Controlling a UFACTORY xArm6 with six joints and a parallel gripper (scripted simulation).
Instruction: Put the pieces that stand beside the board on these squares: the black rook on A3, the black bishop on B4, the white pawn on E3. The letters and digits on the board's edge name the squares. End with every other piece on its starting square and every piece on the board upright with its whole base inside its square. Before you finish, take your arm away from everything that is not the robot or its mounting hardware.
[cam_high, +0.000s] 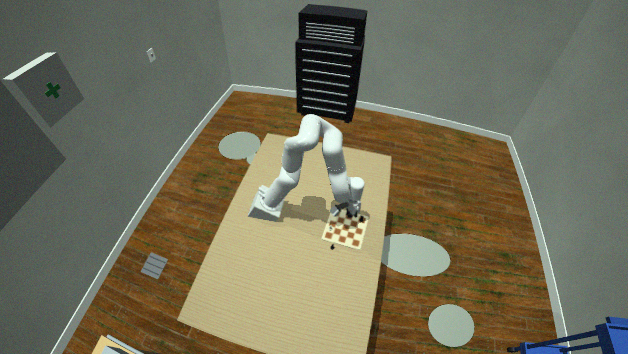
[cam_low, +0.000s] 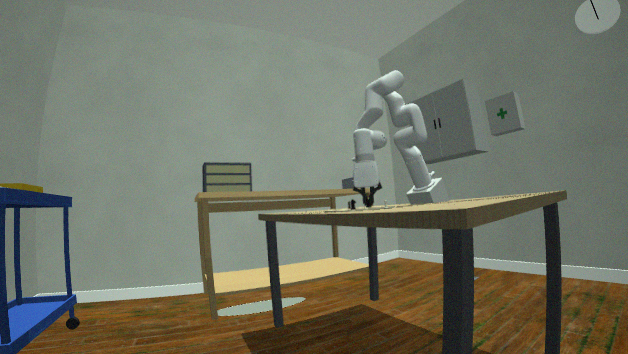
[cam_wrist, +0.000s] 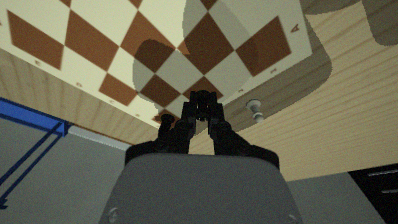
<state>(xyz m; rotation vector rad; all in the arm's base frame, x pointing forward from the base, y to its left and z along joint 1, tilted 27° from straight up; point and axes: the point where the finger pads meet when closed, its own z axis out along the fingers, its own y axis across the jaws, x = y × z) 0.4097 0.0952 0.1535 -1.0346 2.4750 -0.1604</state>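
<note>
My hand is 1 cm above the black chess piece. From my hand the other things lie so: chessboard 8 cm to the right, 3 cm below; white pawn 4 cm behind, 6 cm to the left, 2 cm below.
</note>
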